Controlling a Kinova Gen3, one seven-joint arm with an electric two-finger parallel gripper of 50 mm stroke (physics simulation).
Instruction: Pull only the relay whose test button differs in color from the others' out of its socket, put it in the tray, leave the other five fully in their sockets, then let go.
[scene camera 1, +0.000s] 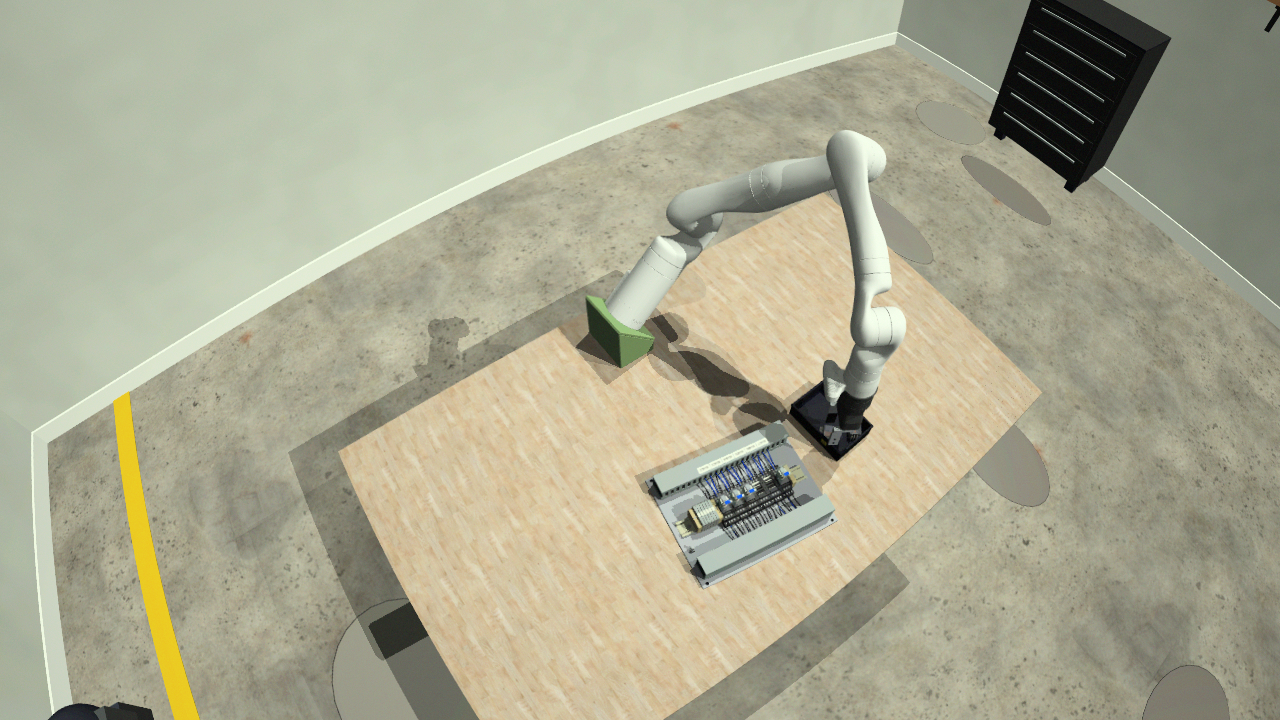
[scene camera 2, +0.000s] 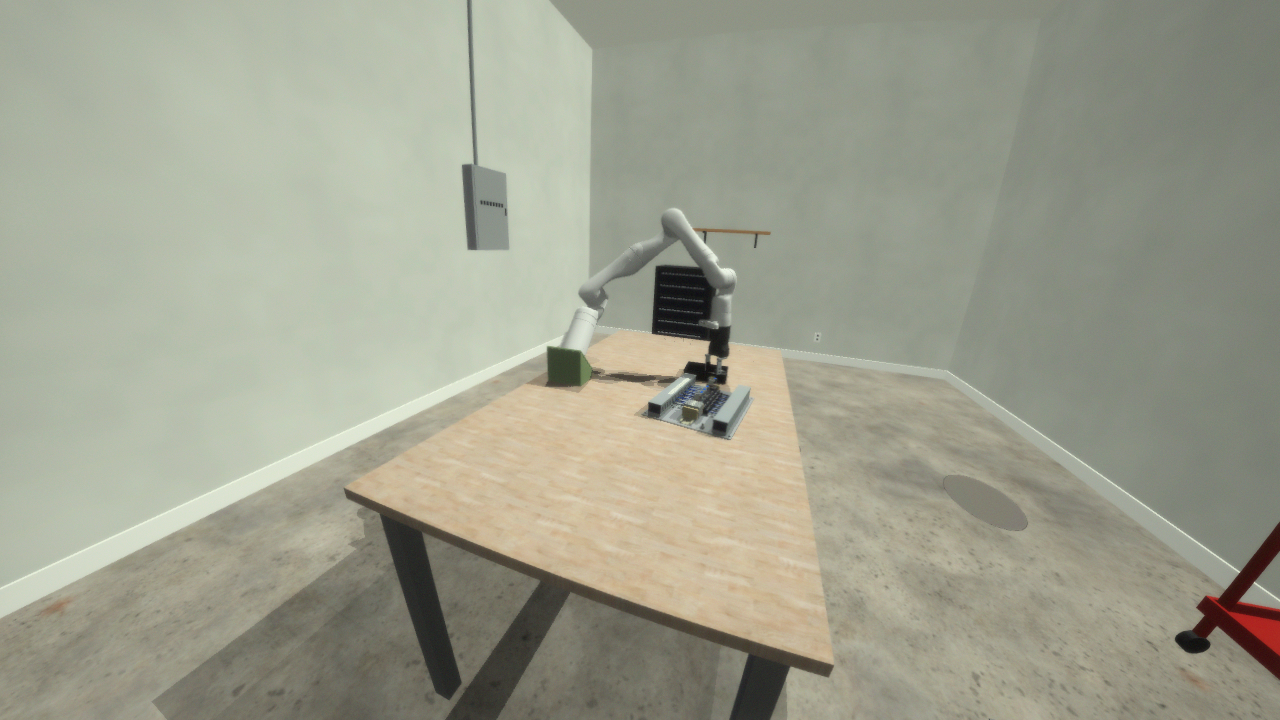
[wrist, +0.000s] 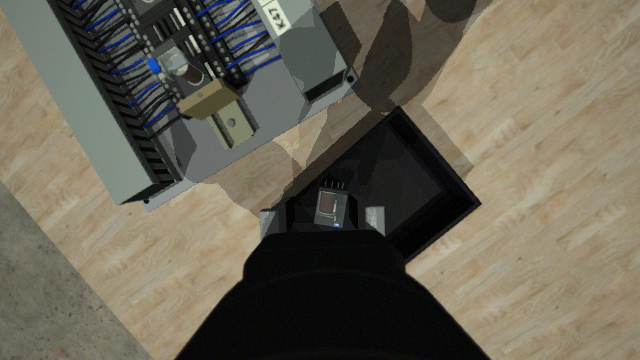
Note:
I see my gripper (scene camera 1: 831, 432), a relay (wrist: 172, 66), a relay (wrist: 331, 203), a tan end bracket (wrist: 217, 94) and a grey panel (scene camera 1: 674, 508).
My gripper also shows in scene camera 2 (scene camera 2: 712, 372) and in the wrist view (wrist: 321, 207). The grey panel shows as well in scene camera 2 (scene camera 2: 673, 415) and in the wrist view (wrist: 272, 103).

